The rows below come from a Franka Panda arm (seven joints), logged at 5 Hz.
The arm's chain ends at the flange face. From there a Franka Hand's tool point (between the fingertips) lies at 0.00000 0.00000 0.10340 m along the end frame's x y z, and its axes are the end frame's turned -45 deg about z.
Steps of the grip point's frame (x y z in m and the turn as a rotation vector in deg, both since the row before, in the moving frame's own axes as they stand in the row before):
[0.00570, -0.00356, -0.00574, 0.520, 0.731, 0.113]
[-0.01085, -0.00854, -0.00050, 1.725, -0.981, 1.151]
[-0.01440, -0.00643, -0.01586, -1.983, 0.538, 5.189]
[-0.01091, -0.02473, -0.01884, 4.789, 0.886, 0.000]
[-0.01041, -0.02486, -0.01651, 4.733, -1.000, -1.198]
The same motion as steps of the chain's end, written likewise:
[0.00124, -0.00495, -0.00573, 0.885, 0.149, 0.113]
[-0.01027, 0.00262, -0.00044, 0.526, -1.913, 1.151]
[-0.01786, 0.00365, -0.01579, -1.022, 1.783, 5.189]
[-0.02023, -0.00254, -0.01847, 4.013, -2.760, 0.000]
[-0.01758, -0.00554, -0.01614, 2.640, -4.054, -1.198]

